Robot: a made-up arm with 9 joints.
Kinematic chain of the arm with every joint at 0, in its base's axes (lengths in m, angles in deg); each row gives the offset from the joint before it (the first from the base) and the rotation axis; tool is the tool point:
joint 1: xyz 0 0 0.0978 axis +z
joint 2: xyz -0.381 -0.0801 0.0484 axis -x
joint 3: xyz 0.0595 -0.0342 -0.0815 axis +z
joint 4: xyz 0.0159 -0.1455 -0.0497 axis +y
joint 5: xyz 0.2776 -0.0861 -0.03 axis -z
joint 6: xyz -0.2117 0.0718 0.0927 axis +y
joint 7: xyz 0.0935 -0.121 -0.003 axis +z
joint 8: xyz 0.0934 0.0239 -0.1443 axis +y
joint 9: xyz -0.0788 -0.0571 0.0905 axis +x
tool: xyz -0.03 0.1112 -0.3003
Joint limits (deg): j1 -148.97..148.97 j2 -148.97..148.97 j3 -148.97..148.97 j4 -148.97..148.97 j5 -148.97..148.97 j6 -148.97..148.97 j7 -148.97..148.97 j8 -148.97..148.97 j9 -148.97..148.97
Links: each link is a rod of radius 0.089 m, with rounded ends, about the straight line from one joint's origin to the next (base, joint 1, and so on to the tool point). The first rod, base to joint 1, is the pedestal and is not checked.
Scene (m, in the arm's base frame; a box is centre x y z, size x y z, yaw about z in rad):
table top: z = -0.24
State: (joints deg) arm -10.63 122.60 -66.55 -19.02 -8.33 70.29 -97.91 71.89 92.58
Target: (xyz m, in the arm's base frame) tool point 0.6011 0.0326 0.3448
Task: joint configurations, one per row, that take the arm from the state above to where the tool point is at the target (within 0.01 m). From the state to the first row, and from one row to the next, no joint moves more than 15 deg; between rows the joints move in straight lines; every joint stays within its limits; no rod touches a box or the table.
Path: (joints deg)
1: -22.74 127.87 -54.71 -22.90 -17.92 67.92 -98.69 73.47 96.97
2: -34.84 133.15 -42.87 -26.78 -27.51 65.55 -99.46 75.05 101.36
3: -46.95 138.42 -31.03 -30.65 -37.10 63.18 -100.24 76.63 105.75
4: -59.06 143.70 -19.19 -34.53 -46.69 60.82 -101.02 78.21 110.14
5: -71.16 148.97 -7.34 -38.41 -56.28 58.45 -101.79 79.79 114.53

